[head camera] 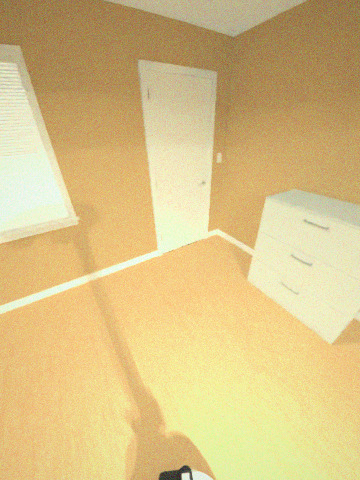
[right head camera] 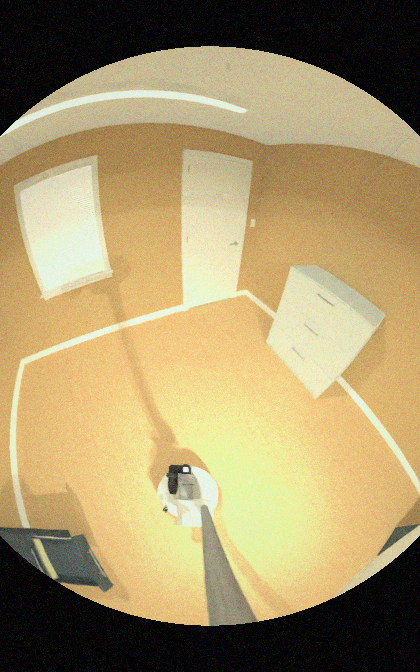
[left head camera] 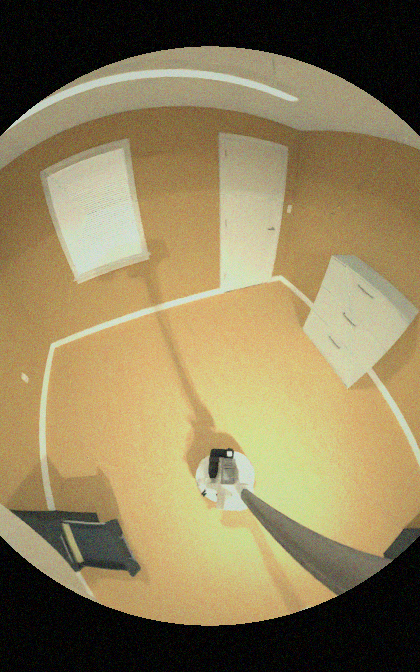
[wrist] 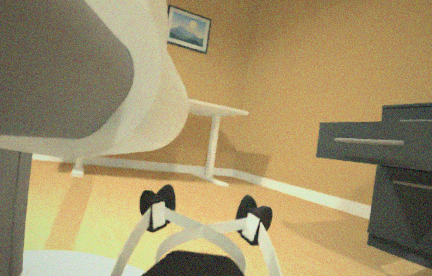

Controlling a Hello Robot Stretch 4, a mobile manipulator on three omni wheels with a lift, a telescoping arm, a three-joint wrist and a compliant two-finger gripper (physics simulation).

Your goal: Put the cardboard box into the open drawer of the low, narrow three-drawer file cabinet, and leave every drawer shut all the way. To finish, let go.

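Places are measured from the robot's base along level axes (x ahead, y left, z up), in centimetres.
Pixels of known places: gripper, fingertip midpoint: (wrist: pixel 206 205).
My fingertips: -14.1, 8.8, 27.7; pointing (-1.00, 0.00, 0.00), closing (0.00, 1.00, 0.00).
Note:
Behind a point stands the place of what it marks, as x, y, z.
A dark three-drawer file cabinet (wrist: pixel 400 215) {-87.3, 89.6, 14.7} stands at the right of the wrist view. Its middle drawer (wrist: pixel 327 141) {-76.2, 48.1, 40.0} (left head camera: pixel 107 545) (right head camera: pixel 75 560) is pulled out; the drawers above and below look shut. In both side head views the cabinet is at the lower left, partly cut off, and a pale yellow strip shows across the open drawer. My gripper (wrist: pixel 206 205) {-14.1, 8.8, 27.7} is open and empty, above the floor and well apart from the cabinet. The cardboard box does not show in these views.
A white three-drawer cabinet (head camera: pixel 300 245) {119.5, -107.2, 70.6} (left head camera: pixel 345 325) (right head camera: pixel 310 335) stands by the right wall, near a white door (head camera: pixel 182 160) {240.5, -24.7, 121.2}. A white table (wrist: pixel 214 135) {-254.7, 9.4, 43.5} stands by the wall in the wrist view. A dark object (left head camera: pixel 405 542) (right head camera: pixel 400 537) shows at the right edge.

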